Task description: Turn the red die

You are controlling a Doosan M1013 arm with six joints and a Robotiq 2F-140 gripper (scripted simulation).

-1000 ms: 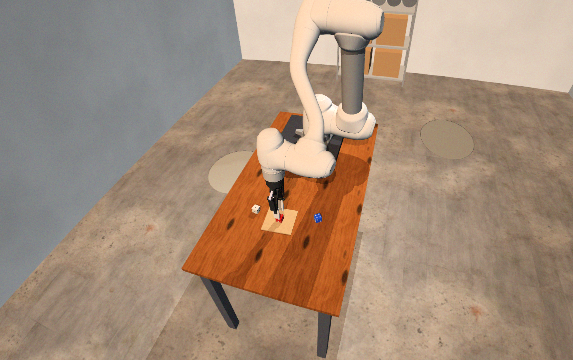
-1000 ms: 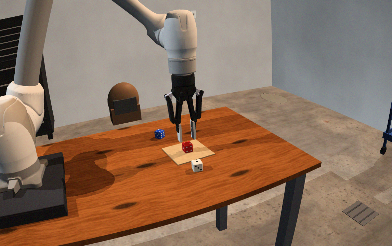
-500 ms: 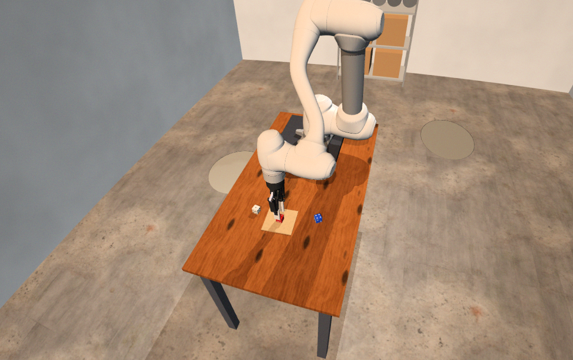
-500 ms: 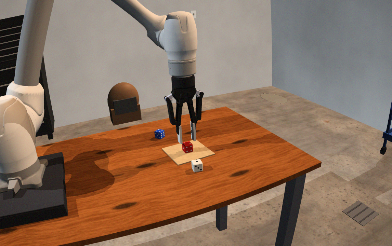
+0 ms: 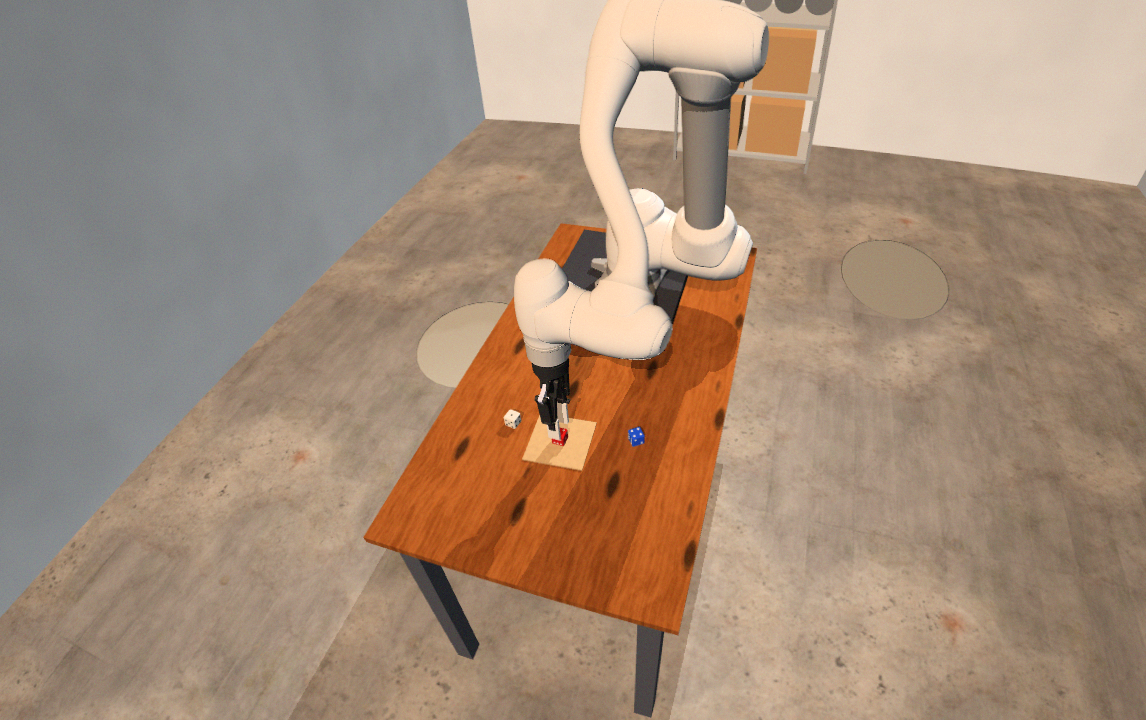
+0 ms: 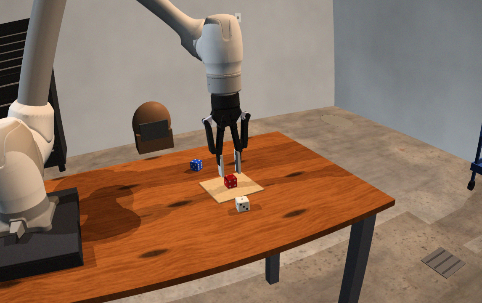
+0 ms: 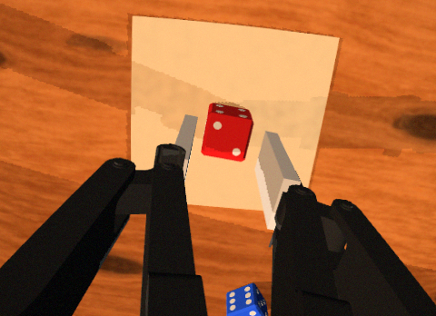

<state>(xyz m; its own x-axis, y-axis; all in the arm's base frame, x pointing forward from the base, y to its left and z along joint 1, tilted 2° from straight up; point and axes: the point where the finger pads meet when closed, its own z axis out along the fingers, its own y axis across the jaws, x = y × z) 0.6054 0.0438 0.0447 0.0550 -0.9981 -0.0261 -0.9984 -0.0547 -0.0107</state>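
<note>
Right now the red die is 6 cm below my hand. The rest, counted from my hand: tan mat 7 cm below; then white die 13 cm to the right, 6 cm below, 1 cm behind; then blue die 16 cm to the left, 7 cm behind, 6 cm below.
</note>
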